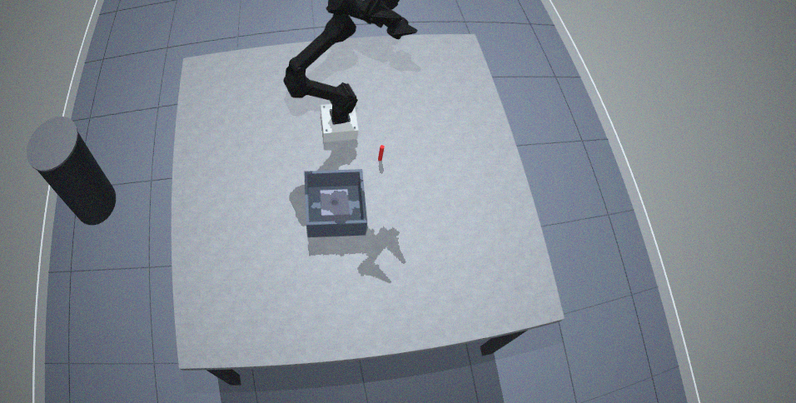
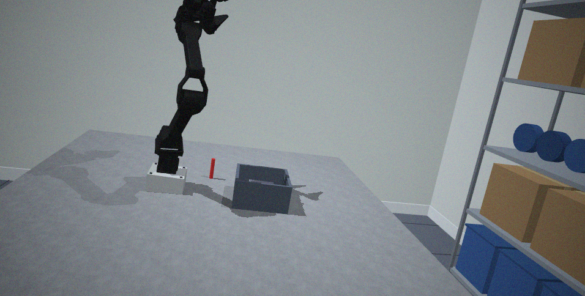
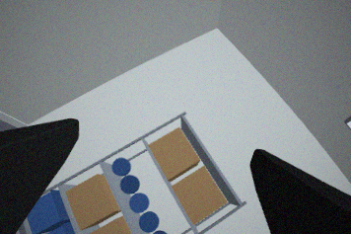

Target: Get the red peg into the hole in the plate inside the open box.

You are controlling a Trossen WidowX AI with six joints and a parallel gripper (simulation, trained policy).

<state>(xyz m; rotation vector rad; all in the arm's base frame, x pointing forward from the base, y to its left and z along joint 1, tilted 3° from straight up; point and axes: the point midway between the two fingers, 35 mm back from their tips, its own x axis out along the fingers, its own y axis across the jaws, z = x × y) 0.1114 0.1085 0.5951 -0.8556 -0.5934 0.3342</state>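
My gripper tip is now 62 cm above the red peg and 1 cm to the left of it. From my gripper tip the other things lie so: grey box (64 cm below, 21 cm to the right, 16 cm ahead); grey plate (62 cm below, 21 cm to the right, 16 cm ahead).
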